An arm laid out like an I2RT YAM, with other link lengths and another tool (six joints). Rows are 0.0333 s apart.
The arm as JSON. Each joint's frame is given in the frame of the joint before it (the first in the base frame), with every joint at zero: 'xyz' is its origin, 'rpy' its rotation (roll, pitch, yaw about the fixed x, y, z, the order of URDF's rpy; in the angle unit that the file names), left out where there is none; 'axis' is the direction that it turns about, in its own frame. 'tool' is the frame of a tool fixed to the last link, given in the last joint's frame.
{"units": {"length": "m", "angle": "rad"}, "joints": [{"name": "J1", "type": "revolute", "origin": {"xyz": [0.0, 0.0, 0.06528], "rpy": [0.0, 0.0, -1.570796]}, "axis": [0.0, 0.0, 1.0]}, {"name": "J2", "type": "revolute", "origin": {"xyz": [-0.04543, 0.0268, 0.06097], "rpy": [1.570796, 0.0, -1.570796]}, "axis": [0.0, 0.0, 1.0]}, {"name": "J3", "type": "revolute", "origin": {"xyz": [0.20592, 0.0, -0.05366], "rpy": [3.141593, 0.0, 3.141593]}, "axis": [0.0, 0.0, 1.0]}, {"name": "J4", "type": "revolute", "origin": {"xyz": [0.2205, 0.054, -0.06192]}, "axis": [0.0, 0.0, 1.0]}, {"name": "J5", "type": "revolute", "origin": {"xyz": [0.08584, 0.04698, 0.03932], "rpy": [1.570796, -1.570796, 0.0]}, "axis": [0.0, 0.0, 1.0]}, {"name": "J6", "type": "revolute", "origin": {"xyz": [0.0, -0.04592, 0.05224], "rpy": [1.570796, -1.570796, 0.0]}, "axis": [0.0, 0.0, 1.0]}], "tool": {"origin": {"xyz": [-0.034, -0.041, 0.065], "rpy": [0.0, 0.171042, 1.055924]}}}
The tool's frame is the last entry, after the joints.
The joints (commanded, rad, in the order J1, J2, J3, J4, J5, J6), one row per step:
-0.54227 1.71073 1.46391 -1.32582 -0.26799 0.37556
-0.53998 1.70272 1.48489 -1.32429 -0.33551 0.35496
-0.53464 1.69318 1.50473 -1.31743 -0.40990 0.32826
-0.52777 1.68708 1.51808 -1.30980 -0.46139 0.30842
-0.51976 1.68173 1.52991 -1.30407 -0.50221 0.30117
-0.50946 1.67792 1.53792 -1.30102 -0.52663 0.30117
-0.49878 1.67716 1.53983 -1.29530 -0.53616 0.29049
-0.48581 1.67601 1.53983 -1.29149 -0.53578 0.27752
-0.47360 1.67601 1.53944 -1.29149 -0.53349 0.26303
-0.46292 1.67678 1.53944 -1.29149 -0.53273 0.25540
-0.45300 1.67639 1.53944 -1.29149 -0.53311 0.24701
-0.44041 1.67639 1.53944 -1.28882 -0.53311 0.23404
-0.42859 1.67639 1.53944 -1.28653 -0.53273 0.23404
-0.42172 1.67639 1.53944 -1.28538 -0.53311 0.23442
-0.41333 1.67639 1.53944 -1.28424 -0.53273 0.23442
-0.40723 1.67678 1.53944 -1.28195 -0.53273 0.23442
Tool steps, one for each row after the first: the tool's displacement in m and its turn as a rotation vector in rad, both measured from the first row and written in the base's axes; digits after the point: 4 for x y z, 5 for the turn. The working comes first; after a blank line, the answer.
Tool pose at each row, in the base's axes (x y z in m, rotation vector in rad; the steps are taken from these numbers as rounded here):
0.2488 -0.1558 0.1224 -2.39848 -1.58977 -0.56131
0.2584 -0.1509 0.1288 -2.35380 -1.61517 -0.66729
0.2697 -0.1447 0.1363 -2.29459 -1.65341 -0.78437
0.2783 -0.1396 0.1420 -2.24649 -1.68628 -0.86540
0.2851 -0.1348 0.1473 -2.21011 -1.70505 -0.92913
0.2896 -0.1302 0.1509 -2.18486 -1.71673 -0.96626
0.2933 -0.1269 0.1522 -2.16004 -1.74276 -0.98165
0.2962 -0.1235 0.1529 -2.13720 -1.77481 -0.98264
0.2983 -0.1202 0.1530 -2.11407 -1.80425 -0.97752
0.2999 -0.1171 0.1529 -2.09659 -1.82271 -0.97386
0.3015 -0.1141 0.1532 -2.07857 -1.84171 -0.97260
0.3040 -0.1106 0.1536 -2.05420 -1.87036 -0.97224
0.3057 -0.1072 0.1537 -2.04138 -1.88237 -0.97075
0.3066 -0.1051 0.1537 -2.03377 -1.88843 -0.97041
0.3077 -0.1027 0.1538 -2.02462 -1.89653 -0.96885
0.3088 -0.1010 0.1538 -2.01788 -1.90312 -0.96888

0.0096 0.0049 0.0064 0.03877 -0.06603 0.02287
0.0209 0.0111 0.0139 0.07833 -0.14274 0.05673
0.0295 0.0162 0.0196 0.10390 -0.19817 0.08596
0.0363 0.0210 0.0249 0.12536 -0.24085 0.10466
0.0408 0.0256 0.0285 0.13944 -0.26562 0.11783
0.0445 0.0289 0.0298 0.14189 -0.28024 0.13984
0.0474 0.0323 0.0305 0.13752 -0.28734 0.16529
0.0495 0.0356 0.0306 0.13395 -0.28949 0.19059
0.0511 0.0387 0.0305 0.13339 -0.29014 0.20808
0.0527 0.0417 0.0308 0.13291 -0.29266 0.22572
0.0552 0.0452 0.0312 0.13020 -0.29819 0.25049
0.0569 0.0486 0.0313 0.13046 -0.29923 0.26249
0.0578 0.0507 0.0313 0.13132 -0.29988 0.26910
0.0589 0.0531 0.0314 0.13168 -0.30016 0.27755
0.0600 0.0548 0.0314 0.13164 -0.30142 0.28383

